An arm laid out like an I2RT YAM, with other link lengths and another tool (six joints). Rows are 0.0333 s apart.
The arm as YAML. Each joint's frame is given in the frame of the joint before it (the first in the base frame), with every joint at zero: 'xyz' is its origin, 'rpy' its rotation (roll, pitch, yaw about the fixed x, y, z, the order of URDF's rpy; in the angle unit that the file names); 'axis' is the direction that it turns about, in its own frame. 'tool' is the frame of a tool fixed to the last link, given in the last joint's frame.
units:
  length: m
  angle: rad
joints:
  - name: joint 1
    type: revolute
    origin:
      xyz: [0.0, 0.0, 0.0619]
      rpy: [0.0, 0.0, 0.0]
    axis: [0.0, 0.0, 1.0]
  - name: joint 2
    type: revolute
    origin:
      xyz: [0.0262, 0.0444, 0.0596]
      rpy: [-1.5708, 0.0, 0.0]
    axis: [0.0, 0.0, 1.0]
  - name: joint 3
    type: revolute
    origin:
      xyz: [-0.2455, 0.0, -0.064]
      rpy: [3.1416, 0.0, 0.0]
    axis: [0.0, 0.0, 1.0]
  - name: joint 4
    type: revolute
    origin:
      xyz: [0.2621, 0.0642, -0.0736]
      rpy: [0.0, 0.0, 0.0]
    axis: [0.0, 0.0, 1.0]
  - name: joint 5
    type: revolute
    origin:
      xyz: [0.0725, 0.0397, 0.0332]
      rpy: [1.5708, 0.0, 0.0]
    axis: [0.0, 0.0, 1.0]
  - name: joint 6
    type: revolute
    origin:
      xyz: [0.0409, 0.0, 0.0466]
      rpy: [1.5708, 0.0, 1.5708]
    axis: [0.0, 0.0, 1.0]
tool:
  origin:
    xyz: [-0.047, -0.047, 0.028]
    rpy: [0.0, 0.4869, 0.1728]
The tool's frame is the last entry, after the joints.
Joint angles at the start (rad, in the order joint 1, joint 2, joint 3, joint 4, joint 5, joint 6):
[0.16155 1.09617 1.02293 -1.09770 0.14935 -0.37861]
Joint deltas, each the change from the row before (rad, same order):
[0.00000 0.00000 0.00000 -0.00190 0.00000 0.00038]
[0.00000 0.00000 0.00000 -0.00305 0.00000 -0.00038]
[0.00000 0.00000 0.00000 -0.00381 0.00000 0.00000]
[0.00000 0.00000 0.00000 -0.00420 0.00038 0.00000]
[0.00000 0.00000 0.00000 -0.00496 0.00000 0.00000]
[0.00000 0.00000 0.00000 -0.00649 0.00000 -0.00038]
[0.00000 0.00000 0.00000 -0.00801 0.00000 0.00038]
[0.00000 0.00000 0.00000 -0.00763 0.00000 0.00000]
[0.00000 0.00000 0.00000 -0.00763 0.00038 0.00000]
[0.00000 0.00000 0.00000 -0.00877 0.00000 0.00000]
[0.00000 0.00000 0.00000 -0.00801 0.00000 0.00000]
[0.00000 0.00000 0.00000 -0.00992 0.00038 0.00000]
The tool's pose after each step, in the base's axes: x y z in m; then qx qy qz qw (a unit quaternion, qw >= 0). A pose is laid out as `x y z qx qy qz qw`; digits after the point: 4 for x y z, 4 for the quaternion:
0.2413 0.1112 0.2542 0.7274 -0.5691 0.3795 0.0554
0.2409 0.1111 0.2540 0.7280 -0.5688 0.3786 0.0564
0.2404 0.1110 0.2537 0.7287 -0.5685 0.3774 0.0577
0.2398 0.1109 0.2534 0.7294 -0.5683 0.3762 0.0592
0.2392 0.1108 0.2530 0.7303 -0.5680 0.3746 0.0609
0.2383 0.1107 0.2525 0.7316 -0.5674 0.3726 0.0631
0.2373 0.1105 0.2519 0.7329 -0.5671 0.3701 0.0658
0.2363 0.1103 0.2514 0.7342 -0.5666 0.3676 0.0684
0.2353 0.1101 0.2508 0.7355 -0.5661 0.3653 0.0711
0.2342 0.1099 0.2502 0.7370 -0.5655 0.3625 0.0741
0.2331 0.1098 0.2497 0.7384 -0.5650 0.3600 0.0768
0.2318 0.1095 0.2490 0.7401 -0.5643 0.3569 0.0803

